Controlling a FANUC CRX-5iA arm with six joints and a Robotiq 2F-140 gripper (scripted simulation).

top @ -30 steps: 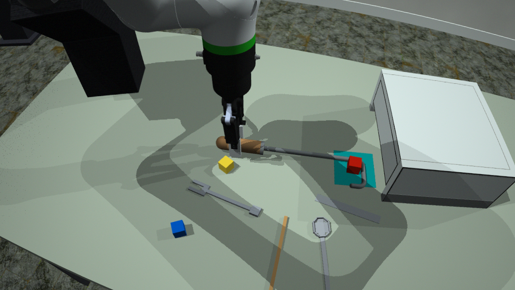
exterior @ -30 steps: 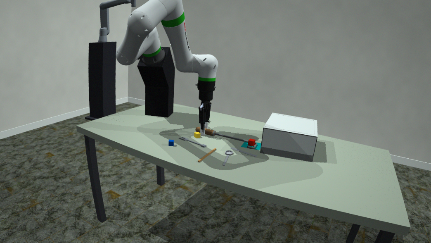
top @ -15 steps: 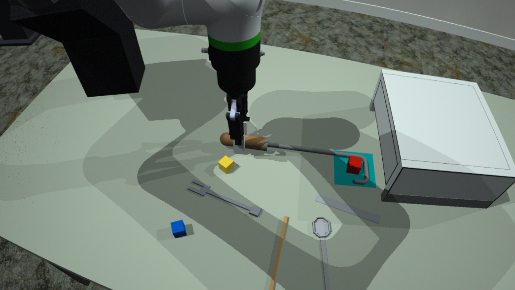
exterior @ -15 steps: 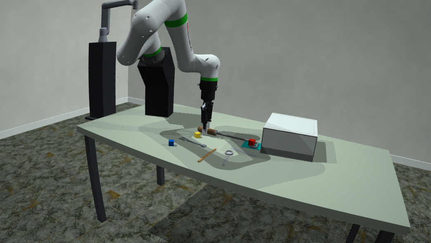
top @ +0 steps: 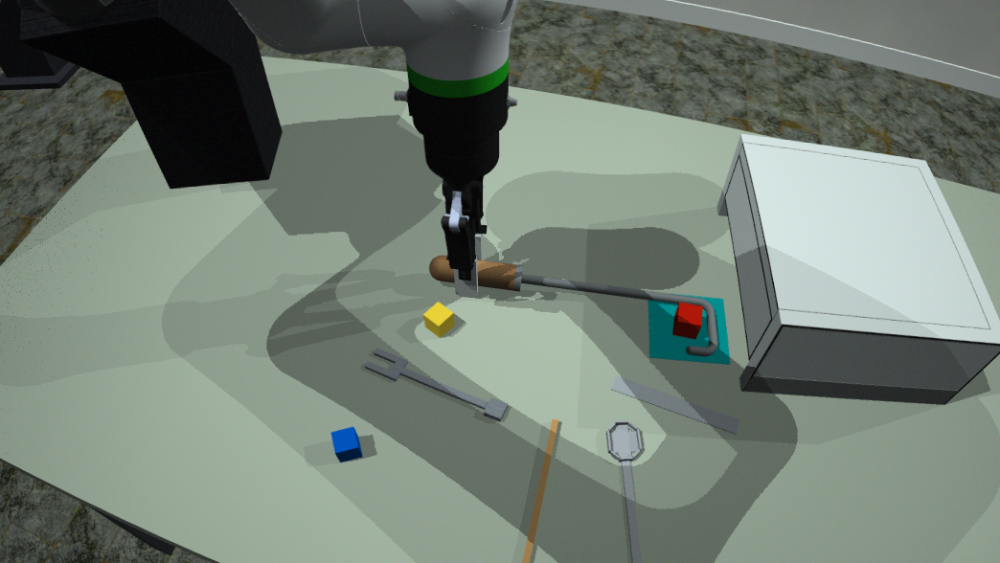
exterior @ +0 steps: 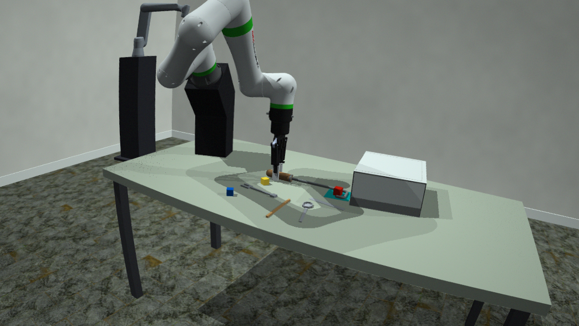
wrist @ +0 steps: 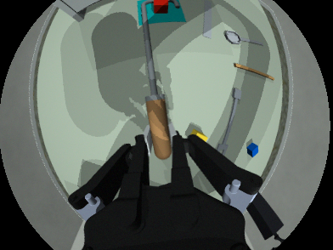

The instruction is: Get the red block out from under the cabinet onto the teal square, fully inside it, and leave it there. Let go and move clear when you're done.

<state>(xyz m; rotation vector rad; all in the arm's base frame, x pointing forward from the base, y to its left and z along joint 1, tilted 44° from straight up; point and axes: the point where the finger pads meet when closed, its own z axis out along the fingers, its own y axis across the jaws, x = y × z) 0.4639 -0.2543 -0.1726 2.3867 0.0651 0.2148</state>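
Now: the yellow cube 7 cm to the right of my hand, 3 cm below it and 3 cm behind it. From my hand the other things lie so: red block (27 cm ahead, 4 cm to the right, 2 cm below); blue cube (24 cm to the right, 10 cm behind, 3 cm below); grey fork tool (15 cm to the right, 3 cm below, 2 cm behind).
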